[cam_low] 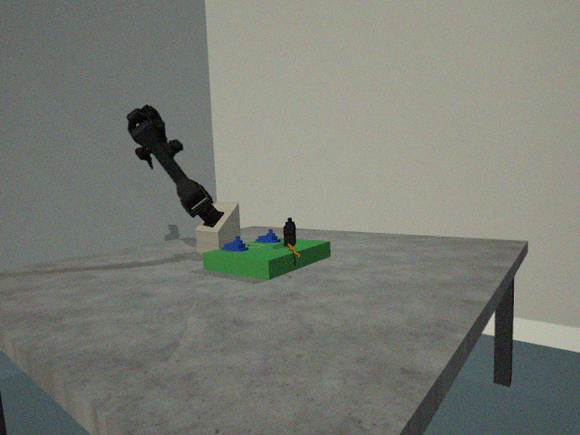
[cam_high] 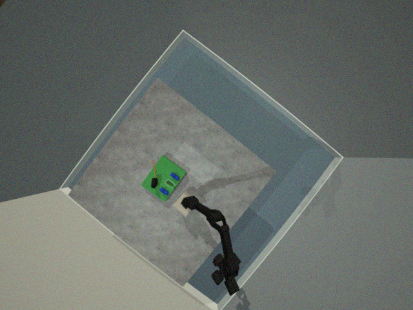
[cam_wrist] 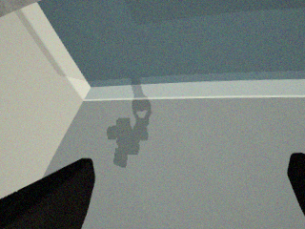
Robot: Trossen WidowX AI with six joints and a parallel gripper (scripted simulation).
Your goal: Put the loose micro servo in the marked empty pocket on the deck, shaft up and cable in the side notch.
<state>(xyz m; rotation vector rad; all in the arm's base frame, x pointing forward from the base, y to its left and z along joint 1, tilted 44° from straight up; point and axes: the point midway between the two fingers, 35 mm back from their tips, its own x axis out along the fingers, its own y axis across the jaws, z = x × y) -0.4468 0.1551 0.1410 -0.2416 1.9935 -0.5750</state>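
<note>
Right now the green deck is 75 cm ahead of my gripper tip, 30 cm below it and 1 cm to the left of it.
</note>
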